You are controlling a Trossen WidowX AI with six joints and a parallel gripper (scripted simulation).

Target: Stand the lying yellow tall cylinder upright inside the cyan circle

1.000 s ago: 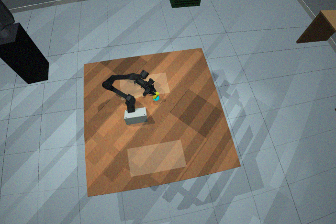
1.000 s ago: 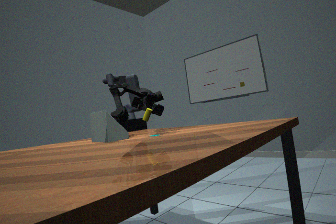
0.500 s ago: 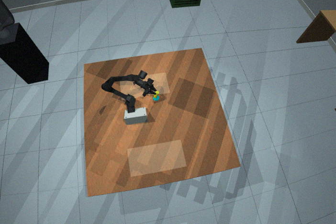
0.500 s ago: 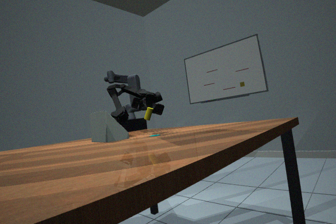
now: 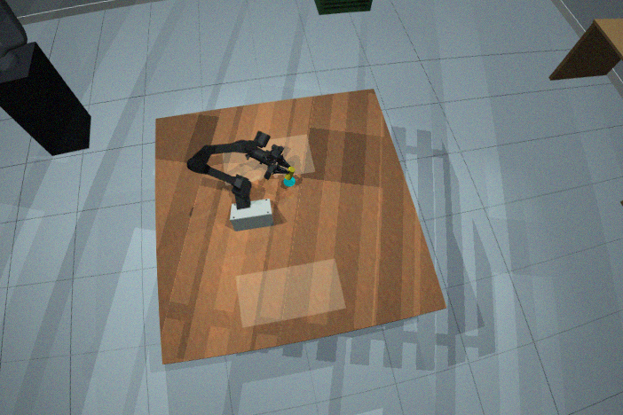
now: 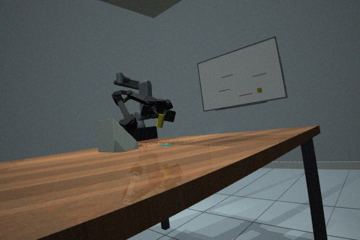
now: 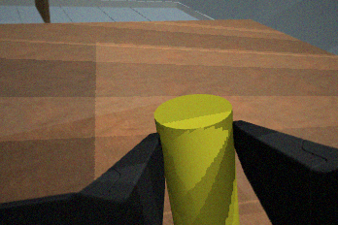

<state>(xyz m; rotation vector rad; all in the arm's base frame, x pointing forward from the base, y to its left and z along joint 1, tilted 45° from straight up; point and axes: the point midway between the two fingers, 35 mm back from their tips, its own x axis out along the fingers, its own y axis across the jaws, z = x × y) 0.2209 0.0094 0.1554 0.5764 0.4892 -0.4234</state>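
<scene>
Right now my gripper tip is 1 cm to the right of the cyan circle and 15 cm above it. From my gripper tip the other things lie so: yellow cylinder 2 cm below.
</scene>
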